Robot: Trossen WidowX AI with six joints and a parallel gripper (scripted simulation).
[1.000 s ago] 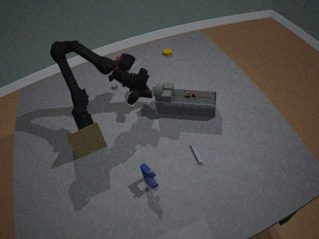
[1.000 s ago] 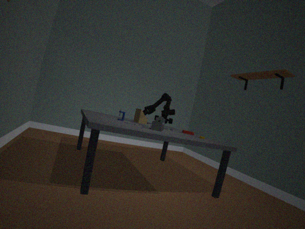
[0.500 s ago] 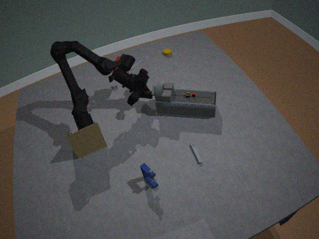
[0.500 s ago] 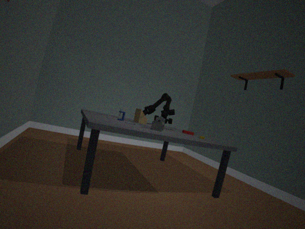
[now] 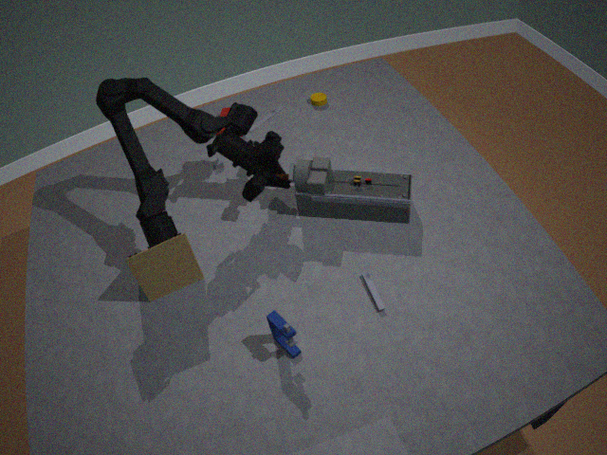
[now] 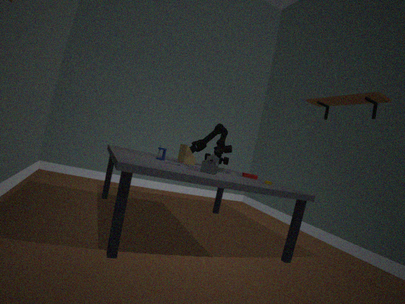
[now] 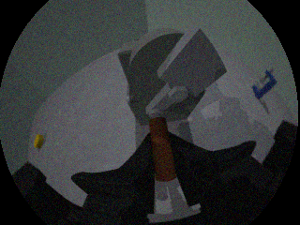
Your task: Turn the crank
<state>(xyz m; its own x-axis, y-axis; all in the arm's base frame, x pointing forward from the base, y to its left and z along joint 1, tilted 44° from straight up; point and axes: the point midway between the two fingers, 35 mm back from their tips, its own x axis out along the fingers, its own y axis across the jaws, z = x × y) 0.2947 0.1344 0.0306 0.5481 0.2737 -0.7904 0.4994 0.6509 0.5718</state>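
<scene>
Now: gripper tip 3 cm below the brown crank handle, 2 cm past it and 1 cm to the right of it. From my gripper tip the other things lie so: grey bar 34 cm to the right, 6 cm ahead, 3 cm below; then red pointer 15 cm ahead, 11 cm to the right, 4 cm above; then small grey block 21 cm to the left, 14 cm behind, 3 cm below.
</scene>
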